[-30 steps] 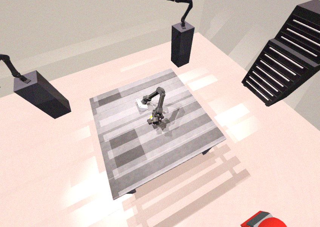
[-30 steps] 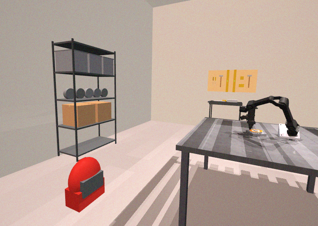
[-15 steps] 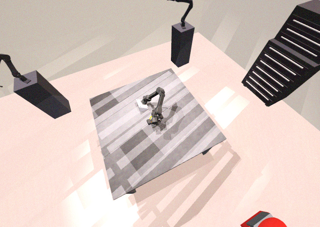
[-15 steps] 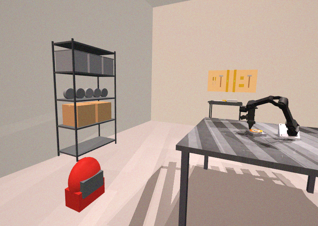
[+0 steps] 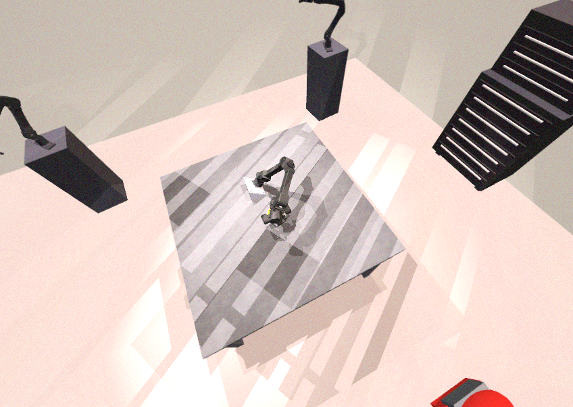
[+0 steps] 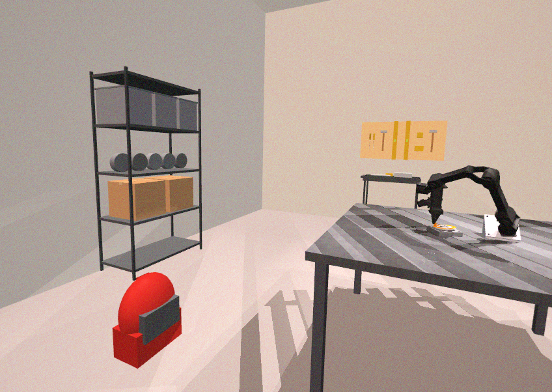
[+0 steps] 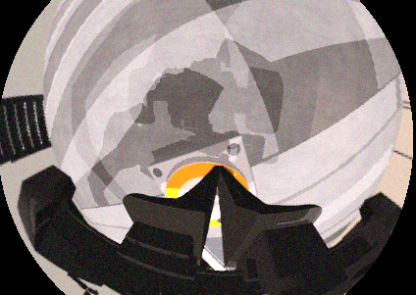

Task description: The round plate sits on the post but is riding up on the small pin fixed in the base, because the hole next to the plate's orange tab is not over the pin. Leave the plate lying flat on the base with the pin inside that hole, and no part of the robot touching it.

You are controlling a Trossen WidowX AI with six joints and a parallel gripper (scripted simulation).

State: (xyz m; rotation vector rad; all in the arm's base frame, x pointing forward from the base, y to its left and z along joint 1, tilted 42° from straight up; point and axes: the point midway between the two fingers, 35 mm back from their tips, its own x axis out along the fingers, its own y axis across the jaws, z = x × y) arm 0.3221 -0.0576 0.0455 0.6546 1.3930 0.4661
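Now: the base 5 cm behind my gripper tip, 2 cm below it and 1 cm to the left of it.
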